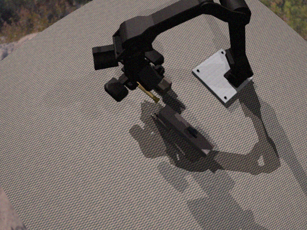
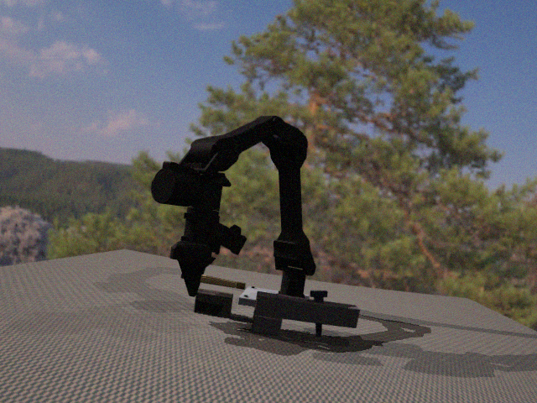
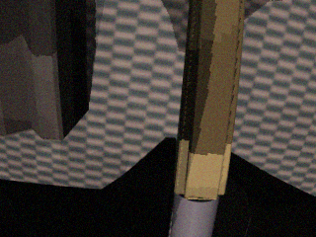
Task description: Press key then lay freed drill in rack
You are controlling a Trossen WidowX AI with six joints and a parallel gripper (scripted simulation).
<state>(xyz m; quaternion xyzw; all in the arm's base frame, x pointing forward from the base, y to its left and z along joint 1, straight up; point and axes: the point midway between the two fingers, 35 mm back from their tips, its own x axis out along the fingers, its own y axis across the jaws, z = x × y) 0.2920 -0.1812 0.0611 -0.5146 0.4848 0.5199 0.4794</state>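
Right now my gripper tip is 40 mm to the right of the yellow drill and 30 mm below it. Round my gripper tip: dark key: 10 mm behind, 220 mm to the left, 10 mm above; then dark grey block: 10 mm behind, 200 mm to the left.
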